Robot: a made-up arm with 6 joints. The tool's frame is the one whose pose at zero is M. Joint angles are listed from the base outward.
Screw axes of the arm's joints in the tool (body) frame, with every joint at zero. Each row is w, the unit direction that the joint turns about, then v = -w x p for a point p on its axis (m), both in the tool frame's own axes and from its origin. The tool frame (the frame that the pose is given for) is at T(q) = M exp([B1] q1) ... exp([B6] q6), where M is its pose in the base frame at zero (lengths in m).
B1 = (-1, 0, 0, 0, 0.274, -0.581)
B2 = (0, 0, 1, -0.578, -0.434, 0)
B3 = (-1, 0, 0, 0, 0.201, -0.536)
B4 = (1, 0, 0, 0, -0.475, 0.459)
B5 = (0, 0, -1, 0.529, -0.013, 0)
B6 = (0, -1, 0, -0.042, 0, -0.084)
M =
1 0 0 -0.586
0 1 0 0.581
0 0 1 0.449
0 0 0 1
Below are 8 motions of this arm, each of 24 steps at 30 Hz.
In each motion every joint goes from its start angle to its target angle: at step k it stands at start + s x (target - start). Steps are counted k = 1, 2, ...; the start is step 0. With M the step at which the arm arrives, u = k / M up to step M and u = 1 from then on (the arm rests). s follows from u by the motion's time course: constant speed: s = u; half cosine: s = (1 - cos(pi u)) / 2; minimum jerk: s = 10 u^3 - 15 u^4 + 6 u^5.
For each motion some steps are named. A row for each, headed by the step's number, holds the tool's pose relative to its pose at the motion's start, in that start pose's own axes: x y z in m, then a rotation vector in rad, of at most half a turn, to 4 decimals.
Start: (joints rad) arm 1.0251 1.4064 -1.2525 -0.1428 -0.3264 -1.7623
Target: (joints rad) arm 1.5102 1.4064 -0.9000 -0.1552 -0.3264 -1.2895
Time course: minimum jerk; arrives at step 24
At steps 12, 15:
12: 0.0492 0.0657 0.2055 0.2156 -0.0449 -0.1536
15: 0.0813 0.0780 0.2944 0.2926 -0.0518 -0.2334

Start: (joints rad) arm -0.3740 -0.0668 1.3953 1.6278 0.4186 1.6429
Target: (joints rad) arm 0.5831 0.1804 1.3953 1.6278 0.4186 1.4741
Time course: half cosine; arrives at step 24
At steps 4, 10, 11, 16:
4: -0.0103 0.0159 0.0121 0.0208 -0.0146 0.0573
10: -0.0697 0.0796 0.0629 0.1032 -0.0698 0.3255
11: -0.0846 0.0910 0.0726 0.1179 -0.0793 0.3839
16: -0.1674 0.1355 0.1145 0.1740 -0.1168 0.6777

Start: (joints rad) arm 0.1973 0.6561 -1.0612 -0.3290 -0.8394 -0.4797
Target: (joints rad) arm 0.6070 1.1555 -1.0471 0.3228 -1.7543 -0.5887
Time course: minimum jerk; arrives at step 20
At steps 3, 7, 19, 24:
3: -0.0229 -0.0072 0.0016 0.0005 0.0058 0.0337
7: -0.1938 -0.0861 0.0238 0.0135 0.0381 0.2913
19: -0.6018 -0.5710 0.1113 0.1647 -0.0976 1.0699
24: -0.6021 -0.5718 0.1113 0.1650 -0.0982 1.0708

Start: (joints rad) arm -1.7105 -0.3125 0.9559 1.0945 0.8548 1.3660
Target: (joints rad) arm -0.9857 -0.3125 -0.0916 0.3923 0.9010 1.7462
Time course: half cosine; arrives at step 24
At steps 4, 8, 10, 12, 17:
4: -0.0169 0.0077 0.0074 -0.0016 -0.0526 0.0037
8: -0.0627 0.0290 0.0256 -0.0038 -0.1960 0.0143
10: -0.0924 0.0432 0.0362 -0.0034 -0.2904 0.0214
12: -0.1237 0.0584 0.0464 -0.0015 -0.3915 0.0293
17: -0.1947 0.0933 0.0671 0.0094 -0.6283 0.0487

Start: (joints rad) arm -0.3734 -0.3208 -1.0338 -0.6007 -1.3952 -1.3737
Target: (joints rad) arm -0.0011 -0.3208 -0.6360 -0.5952 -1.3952 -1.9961
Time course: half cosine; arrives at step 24
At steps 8, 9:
8: 0.1207 0.0222 0.0342 -0.0181 0.3343 -0.0578
9: 0.1506 0.0264 0.0388 -0.0207 0.4127 -0.0721

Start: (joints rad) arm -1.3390 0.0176 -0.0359 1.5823 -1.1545 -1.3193
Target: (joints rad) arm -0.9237 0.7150 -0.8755 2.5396 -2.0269 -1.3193
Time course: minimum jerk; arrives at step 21
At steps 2, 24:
2: -0.0076 -0.0032 -0.0055 -0.0038 -0.0073 0.0101
24: -0.0632 0.0796 -0.4953 0.0231 -1.2972 0.2693

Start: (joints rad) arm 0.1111 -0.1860 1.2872 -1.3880 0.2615 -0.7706
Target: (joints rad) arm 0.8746 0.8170 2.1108 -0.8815 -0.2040 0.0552
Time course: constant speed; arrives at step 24
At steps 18, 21, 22, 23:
18: 0.8158 0.2404 -0.4519 -0.5504 -1.0023 -0.6584
21: 0.9721 0.1802 -0.4776 -0.6896 -1.1487 -0.7421
22: 1.0219 0.1548 -0.4816 -0.7384 -1.1957 -0.7681
23: 1.0702 0.1270 -0.4834 -0.7882 -1.2417 -0.7931

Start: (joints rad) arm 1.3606 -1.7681 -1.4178 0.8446 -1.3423 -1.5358
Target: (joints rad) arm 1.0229 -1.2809 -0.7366 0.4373 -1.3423 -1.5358
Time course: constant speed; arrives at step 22
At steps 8, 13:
8: 0.0283 0.0060 0.3270 0.1928 0.4194 -0.0031
13: 0.0749 -0.0313 0.5049 0.2968 0.6754 0.0366

